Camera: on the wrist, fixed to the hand. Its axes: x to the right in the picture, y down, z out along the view.
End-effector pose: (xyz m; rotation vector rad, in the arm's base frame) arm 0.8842 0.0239 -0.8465 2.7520 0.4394 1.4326
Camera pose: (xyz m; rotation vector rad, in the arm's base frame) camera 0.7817 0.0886 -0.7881 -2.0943 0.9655 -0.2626
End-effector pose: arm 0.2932 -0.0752 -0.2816 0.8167 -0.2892 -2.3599
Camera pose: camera 0.3176 -0.0182 -0.4010 -0.0092 -1.0943 -1.1094
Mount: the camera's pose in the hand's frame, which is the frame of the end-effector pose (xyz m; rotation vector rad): 0.0074 -0.0791 -0.1086 0.3642 -0.5147 1.4015
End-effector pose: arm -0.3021 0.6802 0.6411 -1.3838 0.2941 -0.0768
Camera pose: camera -0.3128 0.5597 0.7001 -0.5658 0.7056 1.2933
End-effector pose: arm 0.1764 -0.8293 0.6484 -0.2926 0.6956 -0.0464
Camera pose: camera 0.1172 -0.9333 0.5869 0.5614 0.2472 1.1864
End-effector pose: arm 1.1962 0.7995 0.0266 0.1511 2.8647 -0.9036
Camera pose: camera 1.1676 0.7980 0.1581 1.4325 1.4497 -0.8435
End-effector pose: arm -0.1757 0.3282 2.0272 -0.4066 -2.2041 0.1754
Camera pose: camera -0.1125 0.2549 2.1207 -1.7578 -1.8507 1.5131
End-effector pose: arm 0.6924 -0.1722 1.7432 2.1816 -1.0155 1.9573
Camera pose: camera 0.6358 -0.0654 1.8024 -1.0489 1.3612 -0.8340
